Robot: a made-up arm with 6 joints.
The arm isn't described. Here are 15 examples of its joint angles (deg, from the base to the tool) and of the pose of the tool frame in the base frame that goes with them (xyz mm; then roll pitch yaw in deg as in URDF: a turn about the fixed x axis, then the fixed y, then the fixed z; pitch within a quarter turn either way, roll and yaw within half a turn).
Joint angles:
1: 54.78 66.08 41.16 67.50 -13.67 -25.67
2: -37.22 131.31 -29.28 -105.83 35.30 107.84
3: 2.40 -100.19 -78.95 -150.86 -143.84 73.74
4: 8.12 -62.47 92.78 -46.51 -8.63 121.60
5: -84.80 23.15 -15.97 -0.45 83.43 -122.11
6: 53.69 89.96 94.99 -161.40 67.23 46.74
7: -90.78 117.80 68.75 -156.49 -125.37 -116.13
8: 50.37 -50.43 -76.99 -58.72 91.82 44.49
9: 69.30 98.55 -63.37 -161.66 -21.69 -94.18
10: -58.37 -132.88 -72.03 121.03 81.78 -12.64
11: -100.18 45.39 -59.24 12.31 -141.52 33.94
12: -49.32 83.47 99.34 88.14 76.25 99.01
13: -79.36 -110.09 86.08 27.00 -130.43 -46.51
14: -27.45 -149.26 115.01 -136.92 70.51 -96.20
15: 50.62 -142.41 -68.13 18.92 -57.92 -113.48
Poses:
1: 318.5 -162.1 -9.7 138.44 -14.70 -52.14
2: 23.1 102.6 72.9 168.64 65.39 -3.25
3: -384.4 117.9 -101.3 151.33 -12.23 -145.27
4: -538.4 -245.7 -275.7 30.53 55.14 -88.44
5: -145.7 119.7 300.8 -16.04 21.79 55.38
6: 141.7 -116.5 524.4 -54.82 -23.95 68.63
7: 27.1 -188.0 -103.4 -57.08 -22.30 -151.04
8: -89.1 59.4 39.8 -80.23 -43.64 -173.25
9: -404.3 50.7 199.5 -20.24 56.94 -160.69
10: -158.5 110.0 414.1 -44.16 -8.01 93.39
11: -117.2 43.4 239.9 22.81 17.37 -85.02
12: 237.5 -79.4 -191.3 57.78 -7.22 157.48
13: -225.1 -319.1 487.0 -158.03 11.06 72.54
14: -213.1 -480.9 592.3 -24.63 17.64 -101.01
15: -257.5 22.2 223.6 -60.31 -28.42 158.98
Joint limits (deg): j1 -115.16..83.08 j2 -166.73..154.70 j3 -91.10..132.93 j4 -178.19..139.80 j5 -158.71..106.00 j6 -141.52..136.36
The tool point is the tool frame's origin. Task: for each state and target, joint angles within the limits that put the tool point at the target. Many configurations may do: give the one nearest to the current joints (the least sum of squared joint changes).
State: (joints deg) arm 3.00 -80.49 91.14 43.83 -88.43 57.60
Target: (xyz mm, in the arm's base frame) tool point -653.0 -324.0 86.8
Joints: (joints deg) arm -36.42 -84.92 91.63 34.96 -108.74 49.65
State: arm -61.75 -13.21 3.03 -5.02 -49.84 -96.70
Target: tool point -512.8 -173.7 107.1
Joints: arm -44.95 -24.96 19.18 17.79 -46.42 -85.45
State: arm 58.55 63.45 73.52 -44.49 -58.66 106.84
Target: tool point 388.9 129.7 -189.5
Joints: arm 37.18 37.29 63.46 -49.03 -59.33 108.57
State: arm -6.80 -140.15 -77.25 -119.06 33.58 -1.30
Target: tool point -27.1 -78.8 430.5
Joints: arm -12.70 -137.12 -27.20 -106.71 51.90 11.18
